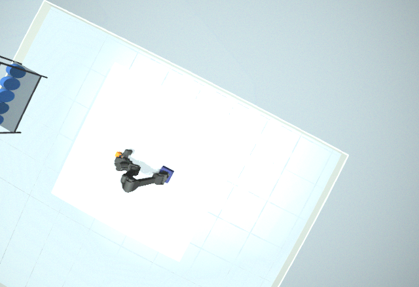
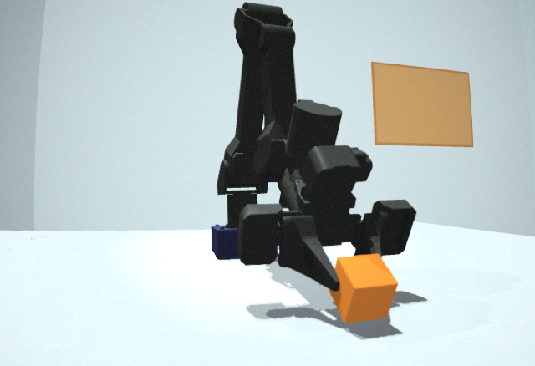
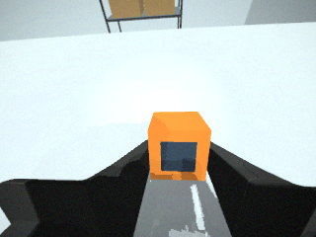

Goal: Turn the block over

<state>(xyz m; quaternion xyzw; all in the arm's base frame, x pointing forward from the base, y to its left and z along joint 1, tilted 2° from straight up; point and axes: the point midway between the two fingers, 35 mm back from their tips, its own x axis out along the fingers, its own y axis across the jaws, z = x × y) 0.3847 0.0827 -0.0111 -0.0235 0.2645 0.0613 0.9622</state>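
Right now my gripper tip is 10 mm past the orange block.
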